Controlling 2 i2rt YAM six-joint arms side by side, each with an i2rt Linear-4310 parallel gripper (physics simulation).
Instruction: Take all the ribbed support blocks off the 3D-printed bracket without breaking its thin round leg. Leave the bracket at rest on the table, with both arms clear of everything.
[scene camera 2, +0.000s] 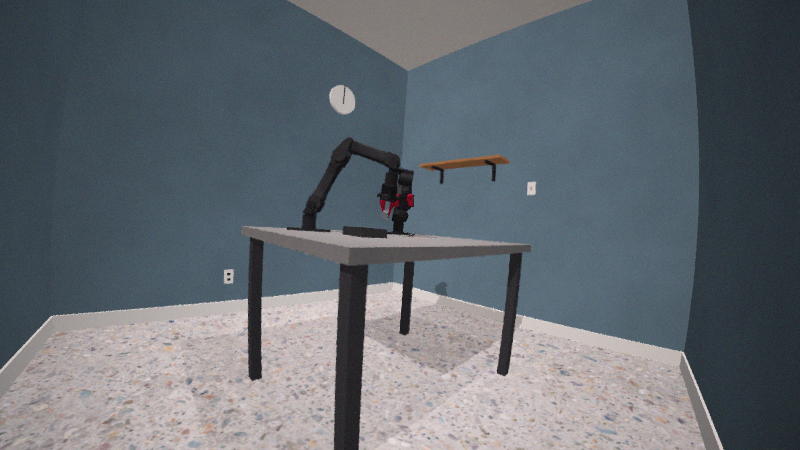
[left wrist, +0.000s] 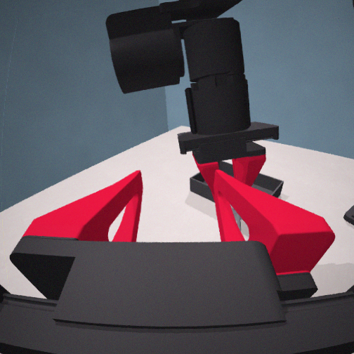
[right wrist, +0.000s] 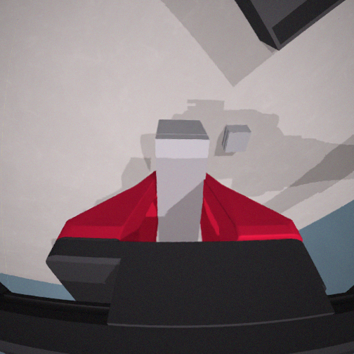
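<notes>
My right gripper (scene camera 2: 386, 212) (right wrist: 178, 178) is shut on the grey bracket (right wrist: 182, 150) and holds it above the table. The bracket's smooth block-like body fills the space between the red fingers in the right wrist view; its thin round leg cannot be made out there. In the left wrist view a small grey part shows behind my left gripper's right-hand finger. A small ribbed support block (right wrist: 236, 139) lies loose on the table, right of the held bracket in the right wrist view. My left gripper (left wrist: 177, 178) is partly open and empty, raised near the right gripper.
A dark open tray (scene camera 2: 363, 231) (left wrist: 202, 188) stands on the table (scene camera 2: 447, 244), beyond the right gripper in the left wrist view. The right arm's wrist stands close in front of the left gripper. A dark flat part (left wrist: 350, 214) shows at that view's right edge.
</notes>
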